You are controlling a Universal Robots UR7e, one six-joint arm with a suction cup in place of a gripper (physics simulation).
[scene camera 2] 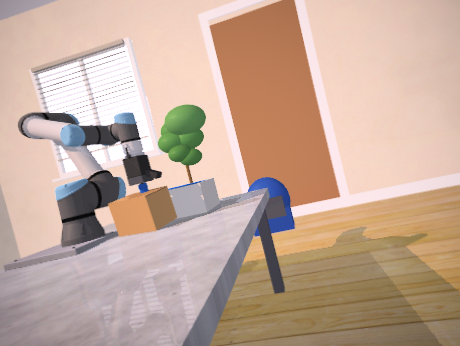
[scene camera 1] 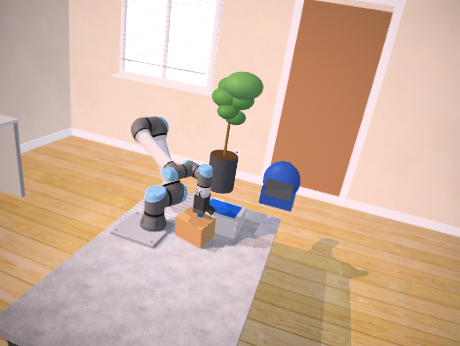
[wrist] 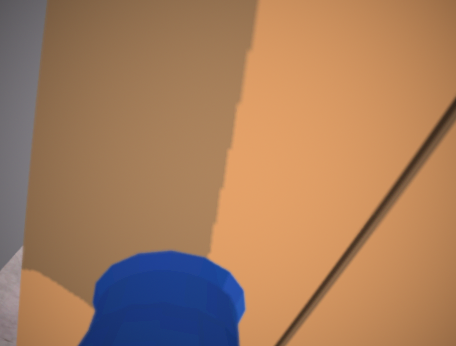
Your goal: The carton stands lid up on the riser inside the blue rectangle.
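The brown carton stands lid up on the table, its lid seam showing in the wrist view. It stands right beside the grey riser, on the side toward the arm's base. The riser's top carries the blue rectangle, which is bare. My suction cup points straight down and presses on the carton's lid, off the seam, with suction on. The carton's bottom rests on the table.
A potted tree stands behind the riser. A blue domed object sits on the floor by the door. The arm's base plate lies left of the carton. The table edge runs in front.
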